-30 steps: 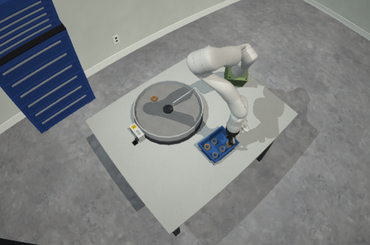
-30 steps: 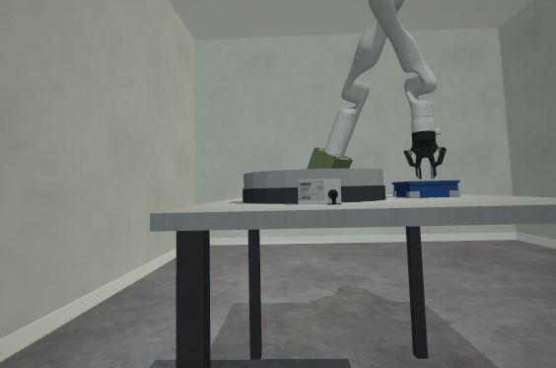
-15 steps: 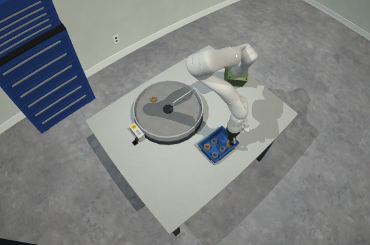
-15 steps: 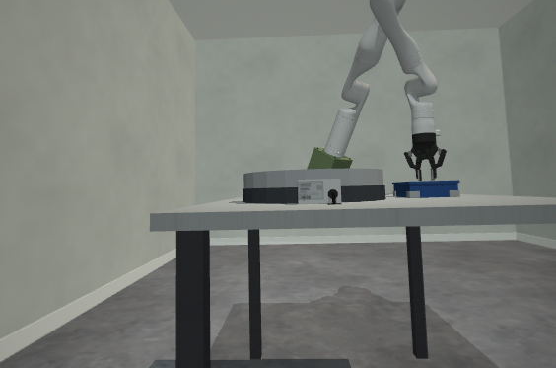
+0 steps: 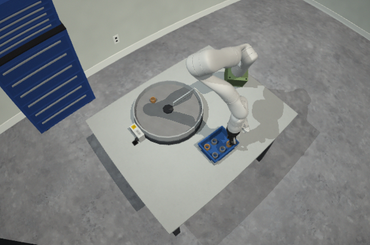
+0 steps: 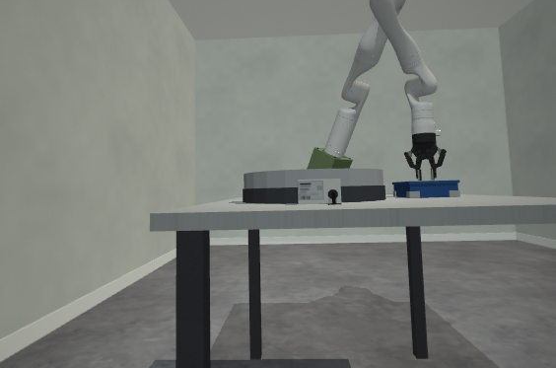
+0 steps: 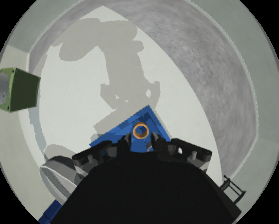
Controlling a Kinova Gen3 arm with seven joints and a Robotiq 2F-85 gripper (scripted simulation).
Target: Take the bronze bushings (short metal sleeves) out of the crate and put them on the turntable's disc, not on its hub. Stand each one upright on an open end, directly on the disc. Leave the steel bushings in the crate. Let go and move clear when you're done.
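Right now my hand is 50 mm short of the blue crate, 50 mm above it and 40 mm to the left of it. The rest, counted from my hand: grey turntable disc (410 mm to the right, 70 mm ahead, 20 mm below).
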